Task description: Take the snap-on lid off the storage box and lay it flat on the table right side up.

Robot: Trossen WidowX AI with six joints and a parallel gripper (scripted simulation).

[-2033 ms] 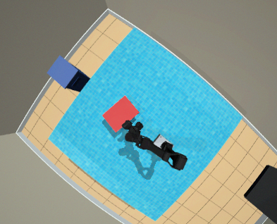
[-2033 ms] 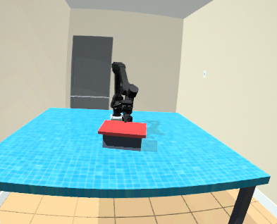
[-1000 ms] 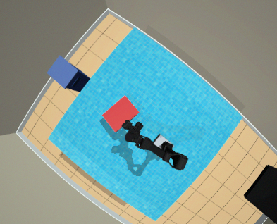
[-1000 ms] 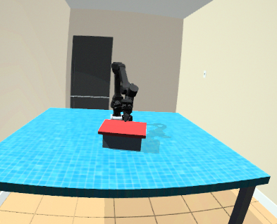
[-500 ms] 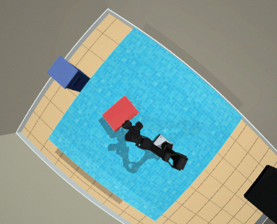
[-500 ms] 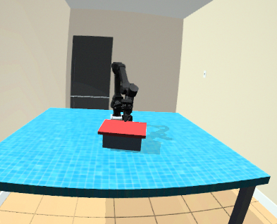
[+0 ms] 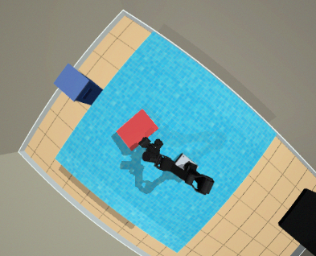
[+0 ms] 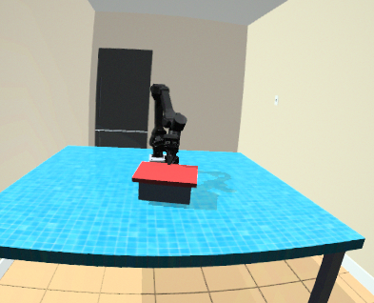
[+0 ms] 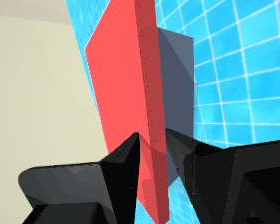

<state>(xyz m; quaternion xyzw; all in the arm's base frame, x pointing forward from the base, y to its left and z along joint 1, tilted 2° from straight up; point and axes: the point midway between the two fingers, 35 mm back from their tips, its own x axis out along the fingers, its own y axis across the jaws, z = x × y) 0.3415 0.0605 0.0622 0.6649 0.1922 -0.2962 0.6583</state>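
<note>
Now: the red lid 8 cm ahead of my gripper tip and 1 cm to the right of it. Also, from my gripper tip: storage box (7 cm ahead, 1 cm to the right, 6 cm below).
</note>
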